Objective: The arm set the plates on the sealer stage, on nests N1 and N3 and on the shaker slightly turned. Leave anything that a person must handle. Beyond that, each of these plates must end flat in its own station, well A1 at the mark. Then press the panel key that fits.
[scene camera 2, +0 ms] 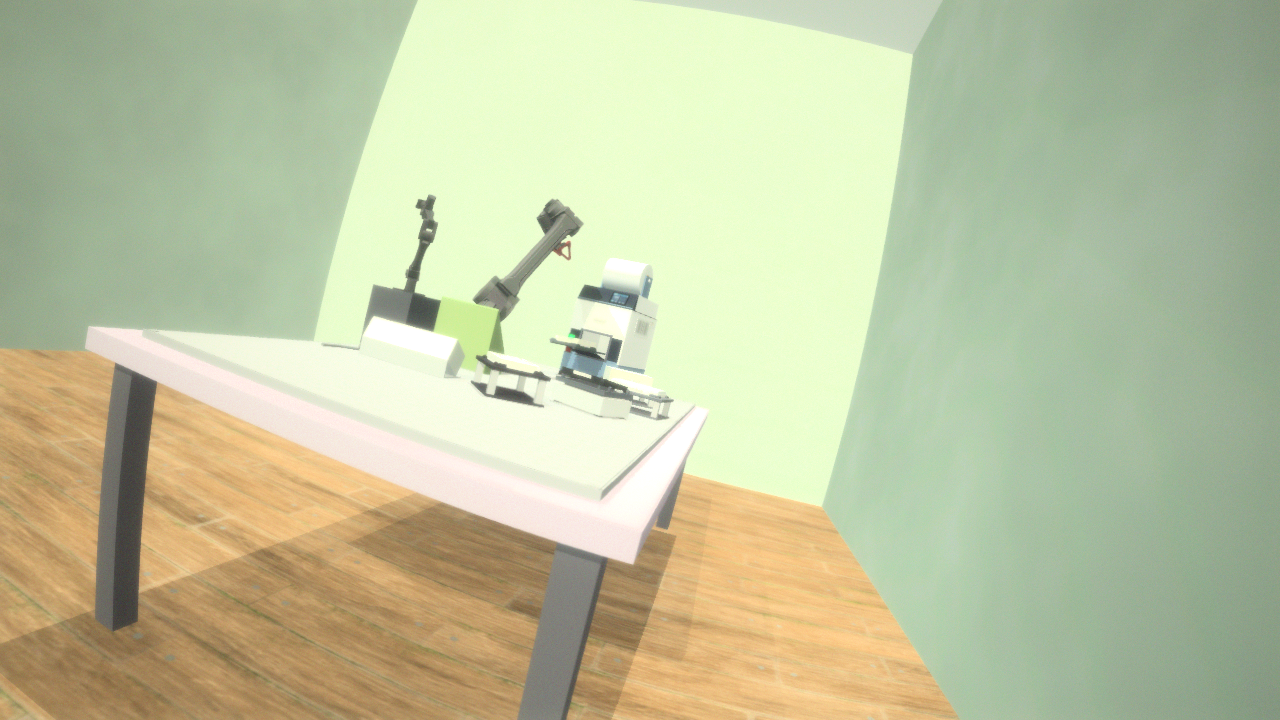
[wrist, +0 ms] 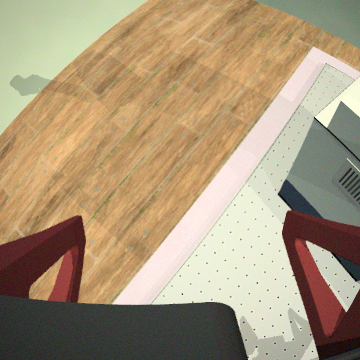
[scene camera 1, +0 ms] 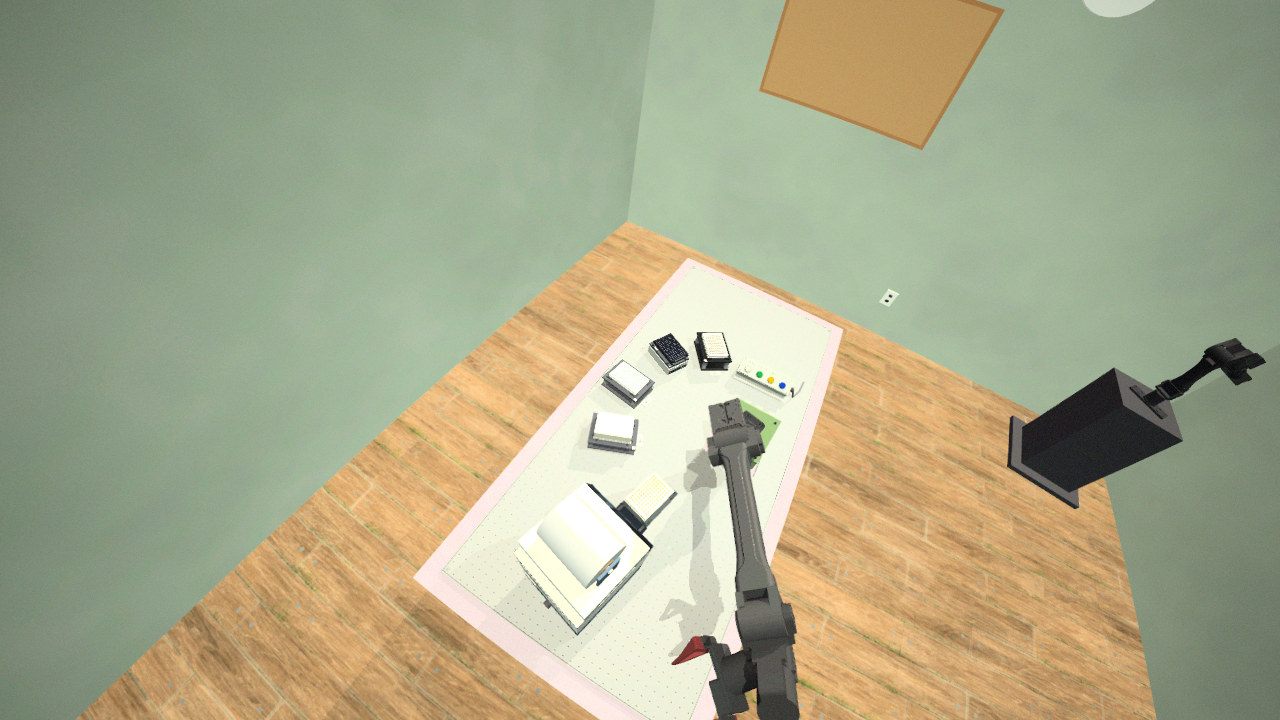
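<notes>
My gripper [wrist: 187, 226] [scene camera 2: 563, 251] is open and empty, high beside the sealer at the table's near end. The white sealer [scene camera 1: 577, 546] [scene camera 2: 631, 326] [wrist: 315, 167] has a pale plate [scene camera 1: 649, 497] on its extended stage. In scene camera 1, a white plate [scene camera 1: 614, 425] and another white plate [scene camera 1: 629, 378] sit on grey stations. A dark plate [scene camera 1: 668, 351] and a cream-topped plate [scene camera 1: 713, 344] sit farther back. The panel [scene camera 1: 765, 379] has white, green [scene camera 1: 759, 374], yellow [scene camera 1: 770, 380] and blue [scene camera 1: 782, 385] keys. Station labels, A1 marks and small turns are too small to read.
The arm's green base plate [scene camera 1: 769, 433] lies partly under the arm, near the table's right edge. The pink table edge [scene camera 1: 496, 617] [wrist: 205, 205] runs past the sealer. A second arm stands on a dark pedestal [scene camera 1: 1096, 434] beyond the table. The panel's white housing [scene camera 2: 409, 347] shows in scene camera 2.
</notes>
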